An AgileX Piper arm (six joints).
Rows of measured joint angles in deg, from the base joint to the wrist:
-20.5, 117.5, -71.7, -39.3, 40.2, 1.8
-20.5, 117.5, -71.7, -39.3, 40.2, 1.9
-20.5, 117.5, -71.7, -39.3, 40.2, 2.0
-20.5, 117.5, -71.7, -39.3, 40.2, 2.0
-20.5, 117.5, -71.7, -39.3, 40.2, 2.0
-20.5, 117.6, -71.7, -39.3, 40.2, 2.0
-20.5, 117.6, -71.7, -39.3, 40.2, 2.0
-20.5, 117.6, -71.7, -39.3, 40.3, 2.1
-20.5, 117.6, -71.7, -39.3, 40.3, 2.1
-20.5, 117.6, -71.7, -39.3, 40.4, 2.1
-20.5, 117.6, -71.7, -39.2, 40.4, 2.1
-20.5, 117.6, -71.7, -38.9, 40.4, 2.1
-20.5, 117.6, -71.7, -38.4, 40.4, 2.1
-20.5, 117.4, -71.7, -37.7, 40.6, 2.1
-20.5, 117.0, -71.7, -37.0, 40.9, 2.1
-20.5, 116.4, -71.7, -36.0, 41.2, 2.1
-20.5, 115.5, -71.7, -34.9, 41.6, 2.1
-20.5, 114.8, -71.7, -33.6, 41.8, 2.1
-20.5, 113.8, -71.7, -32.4, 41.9, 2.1
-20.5, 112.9, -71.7, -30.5, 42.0, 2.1
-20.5, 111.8, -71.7, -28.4, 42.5, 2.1
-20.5, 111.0, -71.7, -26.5, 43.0, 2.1
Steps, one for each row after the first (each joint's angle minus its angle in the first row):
0.0, 0.0, 0.0, 0.0, 0.0, 0.1
0.0, 0.0, 0.0, 0.0, 0.0, 0.2
0.0, 0.0, 0.0, 0.0, 0.0, 0.2
0.0, 0.0, 0.0, 0.0, 0.0, 0.2
0.0, 0.1, 0.0, 0.0, 0.0, 0.2
0.0, 0.1, 0.0, 0.0, 0.0, 0.2
0.0, 0.1, 0.0, 0.0, 0.1, 0.3
0.0, 0.1, 0.0, 0.0, 0.1, 0.3
0.0, 0.1, 0.0, 0.0, 0.2, 0.3
0.0, 0.1, 0.0, 0.1, 0.2, 0.3
0.0, 0.1, 0.0, 0.4, 0.2, 0.3
0.0, 0.1, 0.0, 0.9, 0.2, 0.3
0.0, -0.1, 0.0, 1.6, 0.4, 0.3
0.0, -0.5, 0.0, 2.3, 0.7, 0.3
0.0, -1.1, 0.0, 3.3, 1.0, 0.3
0.0, -2.0, 0.0, 4.4, 1.4, 0.3
0.0, -2.7, 0.0, 5.7, 1.6, 0.3
0.0, -3.7, 0.0, 6.9, 1.7, 0.3
0.0, -4.6, 0.0, 8.8, 1.8, 0.3
0.0, -5.7, 0.0, 10.9, 2.3, 0.3
0.0, -6.5, 0.0, 12.8, 2.8, 0.3

